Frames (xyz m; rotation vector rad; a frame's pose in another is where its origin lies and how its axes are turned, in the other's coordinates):
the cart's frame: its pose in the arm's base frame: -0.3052 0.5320 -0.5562 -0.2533 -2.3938 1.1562
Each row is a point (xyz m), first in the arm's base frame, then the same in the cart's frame.
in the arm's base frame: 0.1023 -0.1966 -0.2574
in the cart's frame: -0.5181 -0.7047 0.1456
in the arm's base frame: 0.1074 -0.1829 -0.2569
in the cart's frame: -0.5175 -0.6966 0.1334
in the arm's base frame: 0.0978 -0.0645 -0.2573
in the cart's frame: -0.4670 -0.6215 0.0565
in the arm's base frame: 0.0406 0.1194 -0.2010
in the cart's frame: -0.3327 -0.5477 -0.0731
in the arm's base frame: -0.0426 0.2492 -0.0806
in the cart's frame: -0.1740 -0.5567 -0.1870
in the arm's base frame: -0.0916 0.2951 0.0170
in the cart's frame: -0.0826 -0.6019 -0.2474
